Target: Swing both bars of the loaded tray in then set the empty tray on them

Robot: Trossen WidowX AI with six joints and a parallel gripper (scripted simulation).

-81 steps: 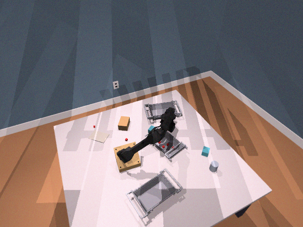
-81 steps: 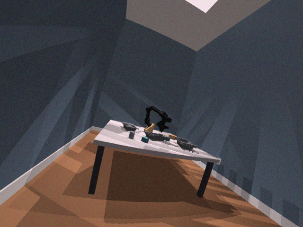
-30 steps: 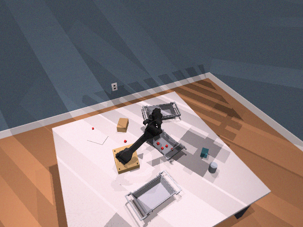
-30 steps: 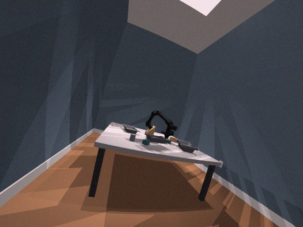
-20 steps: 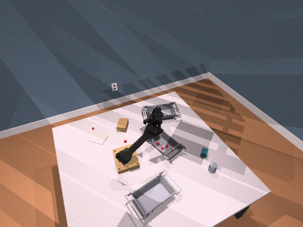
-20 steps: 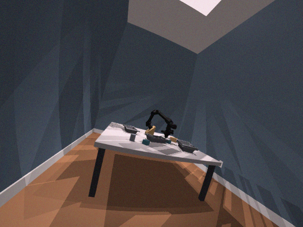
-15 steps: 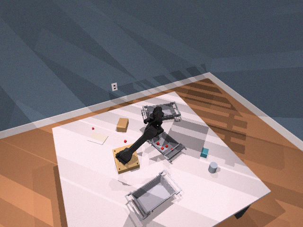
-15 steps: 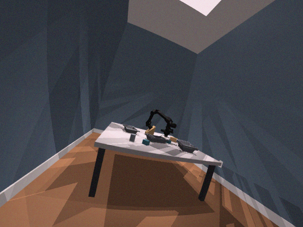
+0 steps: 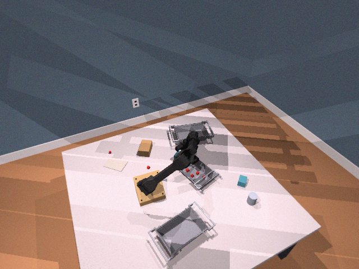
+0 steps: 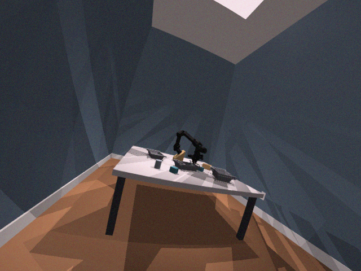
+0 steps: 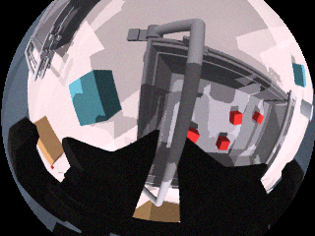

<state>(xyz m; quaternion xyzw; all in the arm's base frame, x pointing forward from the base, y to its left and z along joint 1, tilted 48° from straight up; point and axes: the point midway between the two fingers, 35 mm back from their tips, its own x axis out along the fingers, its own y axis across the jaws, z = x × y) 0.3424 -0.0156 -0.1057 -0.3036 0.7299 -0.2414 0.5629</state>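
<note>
The plastic tray lies 400 mm to the right of my gripper tip, 280 mm behind it and 10 mm below it. From my gripper tip the other things lie so: tan block (300 mm to the left, 180 mm behind, 30 mm below); then grey cylinder (450 mm to the right, 210 mm ahead, 20 mm below); then flat cream card (430 mm behind, 290 mm to the left, 60 mm below).
</note>
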